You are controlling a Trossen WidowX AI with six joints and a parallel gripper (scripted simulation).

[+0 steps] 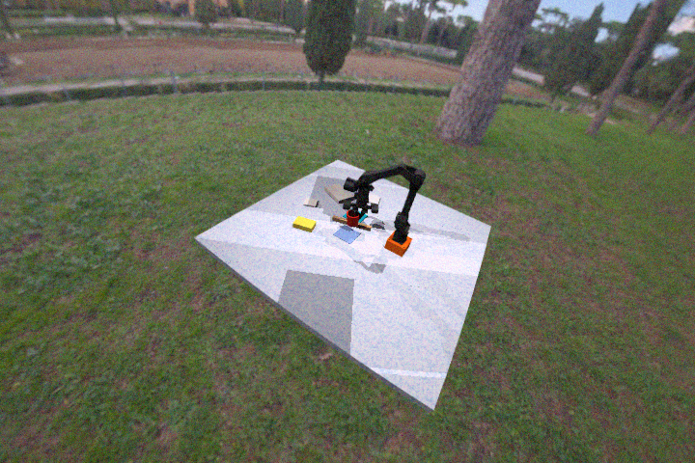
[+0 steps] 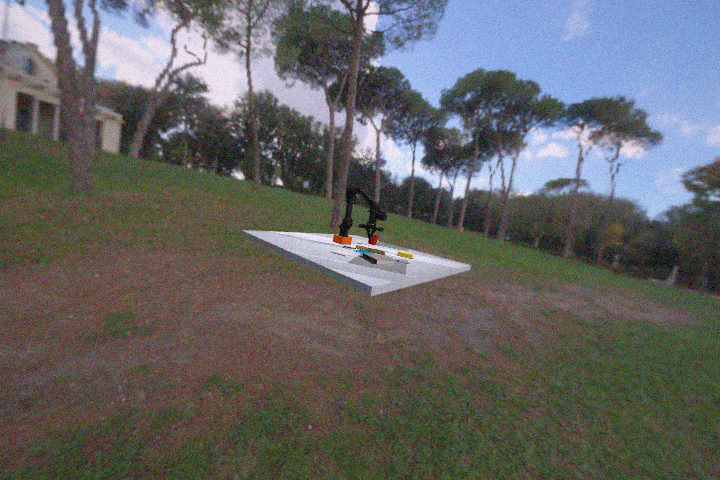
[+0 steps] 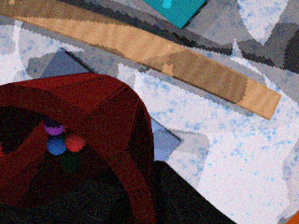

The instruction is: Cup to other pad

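Right now the blue marble is 3 cm ahead of my gripper tip, 3 cm to the left of it and 3 cm below it. From my gripper tip the other things lie so: wooden bar: 5 cm ahead, 2 cm to the right, 8 cm below; red cup: 3 cm ahead, 2 cm to the left; red marble: 3 cm ahead, 2 cm to the left, 2 cm below.
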